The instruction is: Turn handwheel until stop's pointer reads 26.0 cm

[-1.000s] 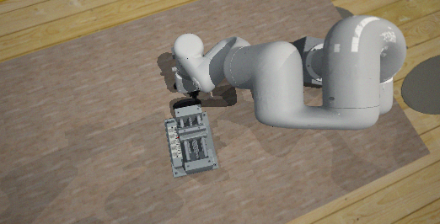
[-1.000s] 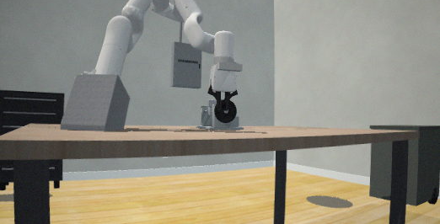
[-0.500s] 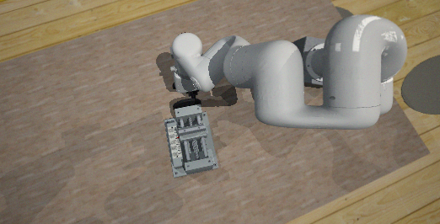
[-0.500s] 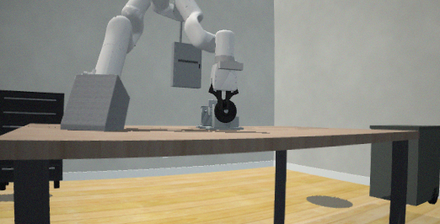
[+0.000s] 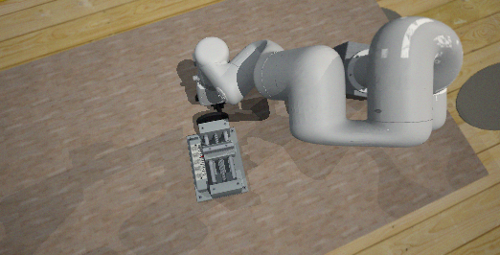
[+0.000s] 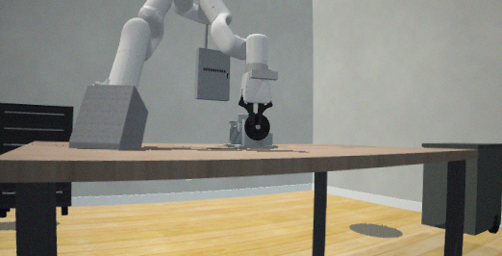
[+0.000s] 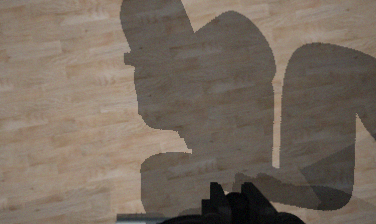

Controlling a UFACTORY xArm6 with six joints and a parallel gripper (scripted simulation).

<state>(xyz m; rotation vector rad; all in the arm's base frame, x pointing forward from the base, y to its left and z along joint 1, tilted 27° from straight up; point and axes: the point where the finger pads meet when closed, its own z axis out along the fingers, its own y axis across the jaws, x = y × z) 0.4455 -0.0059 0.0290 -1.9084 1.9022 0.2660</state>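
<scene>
Now: hand 20 mm to the right of the handwheel and 10 mm above it. The rest, counted from my hand: stop carriage 30 mm ahead, 140 mm to the left, 10 mm below.
</scene>
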